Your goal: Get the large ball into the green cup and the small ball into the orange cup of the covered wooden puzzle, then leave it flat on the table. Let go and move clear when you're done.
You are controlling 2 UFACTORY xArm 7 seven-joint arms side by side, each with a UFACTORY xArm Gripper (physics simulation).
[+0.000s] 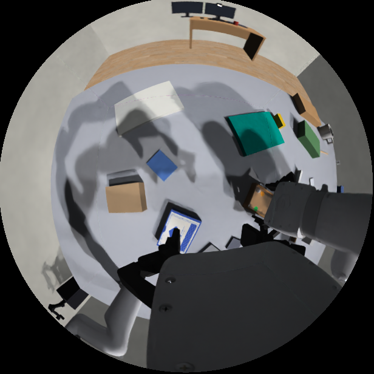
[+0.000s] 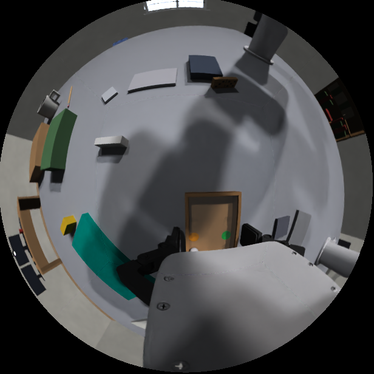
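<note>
The covered wooden puzzle (image 1: 262,201) (image 2: 212,215) is a shallow brown box; it looks about level, at or close to the table. Its orange cup (image 1: 258,191) (image 2: 194,237) and green cup (image 1: 256,208) (image 2: 226,235) show inside. A whitish ball (image 2: 194,249) shows partly below the orange cup, cut off by the gripper body; its size and any other ball cannot be made out. My right gripper (image 2: 211,236) is open, its fingers outside the puzzle's two side walls, with a small gap at the left one. My left gripper (image 1: 212,236) is open and empty, away from the puzzle.
A blue-and-white box (image 1: 189,231) lies under the left gripper's finger. A tan box (image 1: 125,198) and a blue block (image 1: 161,165) lie beyond it. A teal box (image 1: 255,133) (image 2: 97,255) lies near the puzzle. A white block (image 2: 111,142) and a green box (image 2: 60,140) lie farther off.
</note>
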